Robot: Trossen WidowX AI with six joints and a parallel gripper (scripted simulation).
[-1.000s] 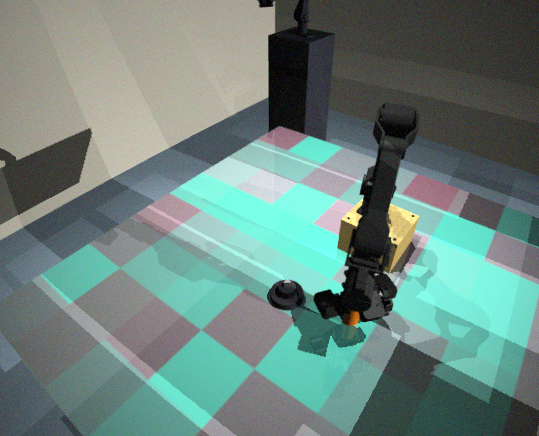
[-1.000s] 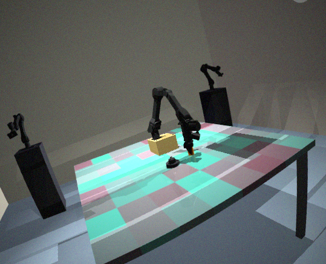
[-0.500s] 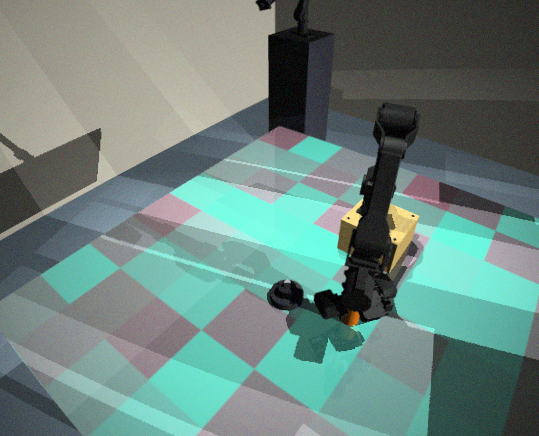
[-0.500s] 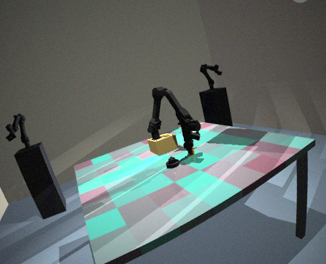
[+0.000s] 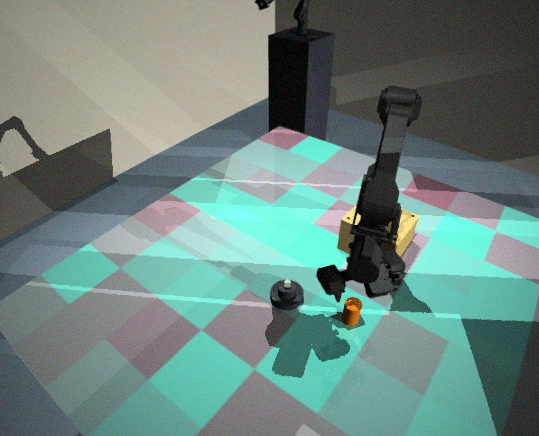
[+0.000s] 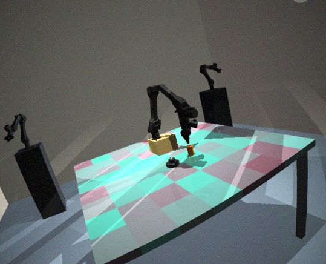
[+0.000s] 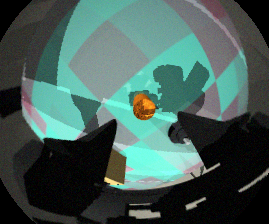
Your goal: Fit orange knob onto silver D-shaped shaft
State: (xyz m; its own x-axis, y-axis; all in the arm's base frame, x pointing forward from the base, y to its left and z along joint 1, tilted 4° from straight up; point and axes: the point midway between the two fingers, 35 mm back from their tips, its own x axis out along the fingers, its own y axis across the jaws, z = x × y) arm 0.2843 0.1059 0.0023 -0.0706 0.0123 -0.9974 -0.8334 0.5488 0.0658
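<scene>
Now: gripper tip 50 mm above the orange knob. Round my gripper tip: dark round pedestal 40 mm ahead, 160 mm to the right, 60 mm below.
</scene>
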